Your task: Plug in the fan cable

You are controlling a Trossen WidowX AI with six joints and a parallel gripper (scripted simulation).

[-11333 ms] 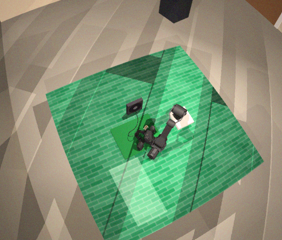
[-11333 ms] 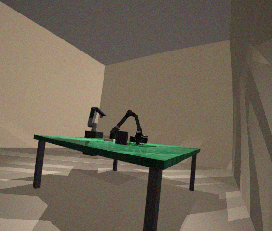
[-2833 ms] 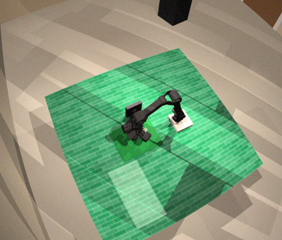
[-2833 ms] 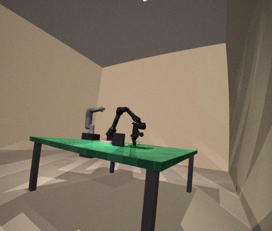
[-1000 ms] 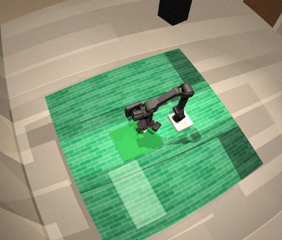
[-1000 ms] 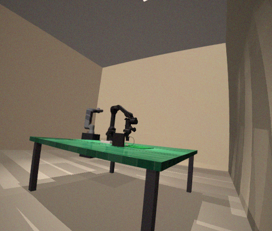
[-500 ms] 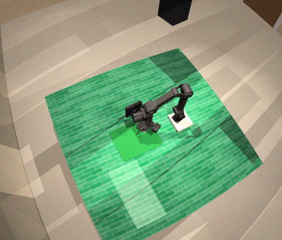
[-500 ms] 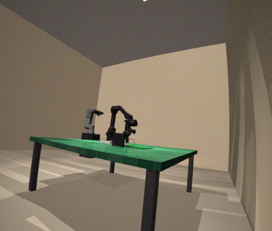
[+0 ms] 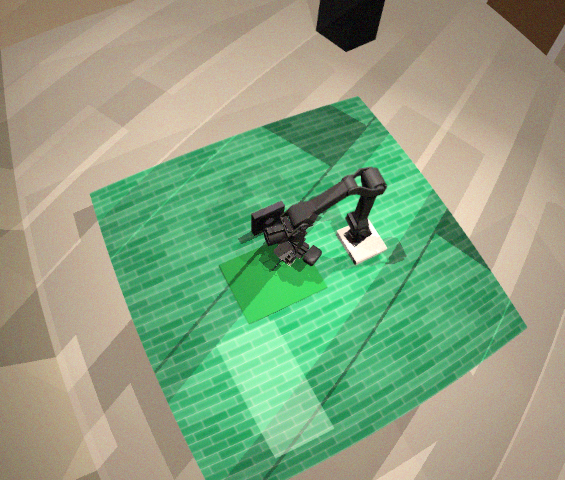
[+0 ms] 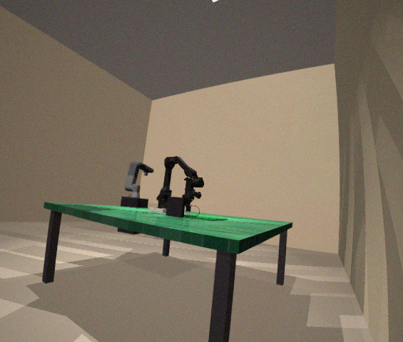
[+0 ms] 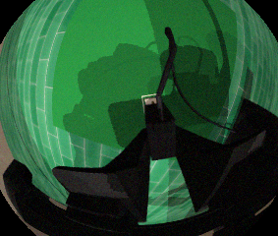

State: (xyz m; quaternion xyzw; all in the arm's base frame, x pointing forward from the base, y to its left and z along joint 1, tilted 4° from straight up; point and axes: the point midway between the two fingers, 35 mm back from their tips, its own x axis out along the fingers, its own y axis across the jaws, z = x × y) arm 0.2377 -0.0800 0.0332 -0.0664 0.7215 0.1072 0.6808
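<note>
Now: gripper tip 10 mm below the dark fan plug and 10 mm short of it. The rest, counted from my gripper tip: green board: 90 mm ahead, 60 mm below, 10 mm to the left; black fan: 150 mm to the right, 20 mm behind, 20 mm above.
</note>
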